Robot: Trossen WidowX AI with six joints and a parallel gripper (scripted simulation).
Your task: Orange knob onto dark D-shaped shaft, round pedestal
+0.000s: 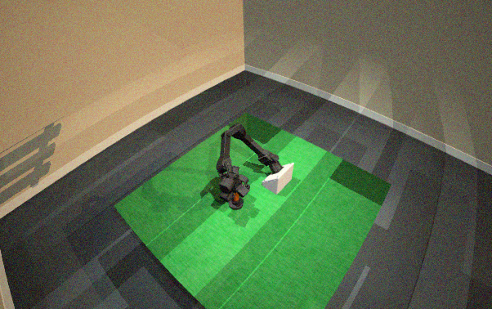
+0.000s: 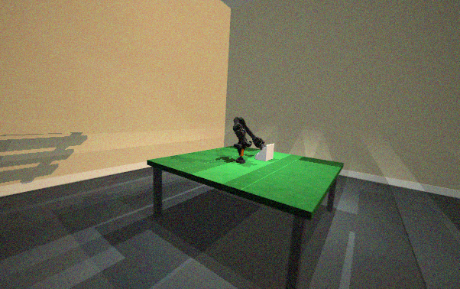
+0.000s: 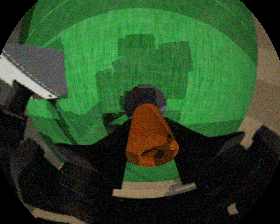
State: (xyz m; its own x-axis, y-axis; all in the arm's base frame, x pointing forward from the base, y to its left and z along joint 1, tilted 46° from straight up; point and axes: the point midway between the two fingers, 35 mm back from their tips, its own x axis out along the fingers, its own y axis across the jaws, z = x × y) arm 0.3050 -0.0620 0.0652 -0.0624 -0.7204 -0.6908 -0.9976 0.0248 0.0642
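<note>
The orange knob is 20 mm above my gripper tip. Also, from my gripper tip: round pedestal: 40 mm below.
</note>
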